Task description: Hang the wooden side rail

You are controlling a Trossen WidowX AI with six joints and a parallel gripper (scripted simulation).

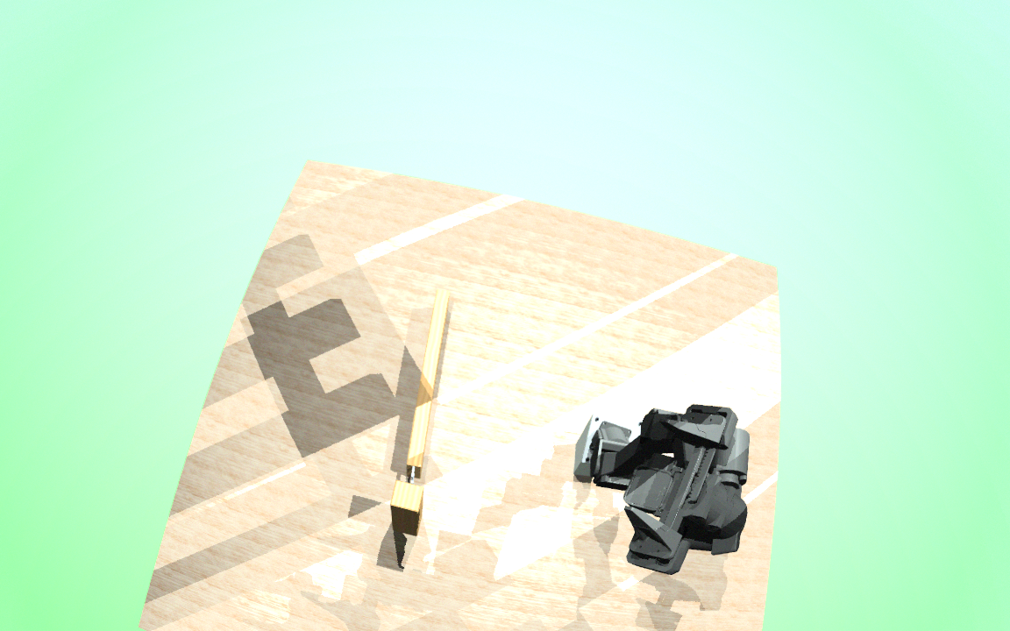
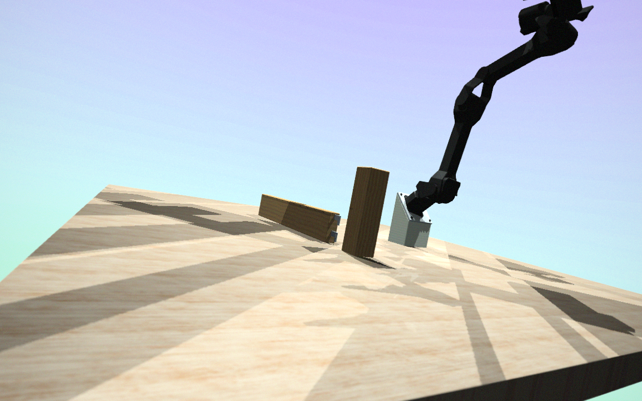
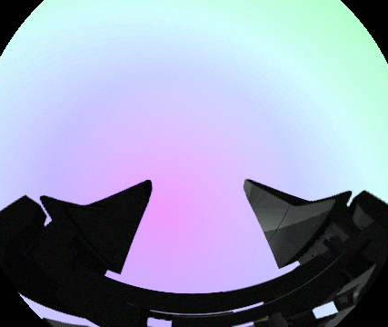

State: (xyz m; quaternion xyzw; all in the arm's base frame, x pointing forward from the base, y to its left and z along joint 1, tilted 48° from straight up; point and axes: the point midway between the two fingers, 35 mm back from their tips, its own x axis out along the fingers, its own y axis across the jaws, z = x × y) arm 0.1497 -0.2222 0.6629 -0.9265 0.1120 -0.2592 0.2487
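My gripper tip is 260 mm short of the upright headboard post, 100 mm to the left of it and 700 mm above it.
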